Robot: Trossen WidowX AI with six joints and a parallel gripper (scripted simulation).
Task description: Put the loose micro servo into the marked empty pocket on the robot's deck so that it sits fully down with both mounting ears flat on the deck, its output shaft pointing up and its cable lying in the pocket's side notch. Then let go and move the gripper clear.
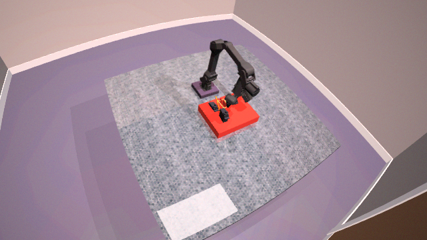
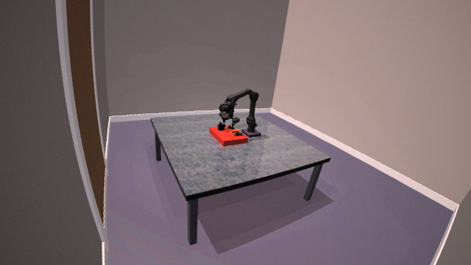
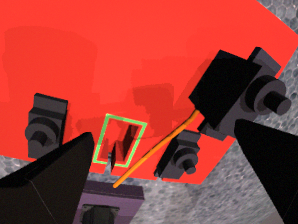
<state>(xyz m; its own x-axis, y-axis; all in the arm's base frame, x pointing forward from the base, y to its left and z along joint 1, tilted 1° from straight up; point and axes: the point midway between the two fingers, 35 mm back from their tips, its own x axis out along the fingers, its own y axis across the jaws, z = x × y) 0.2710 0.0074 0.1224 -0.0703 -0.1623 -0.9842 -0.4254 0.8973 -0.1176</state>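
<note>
My gripper tip is now 3 cm short of the red deck, 1 cm to the right of it and 9 cm above it.
</note>
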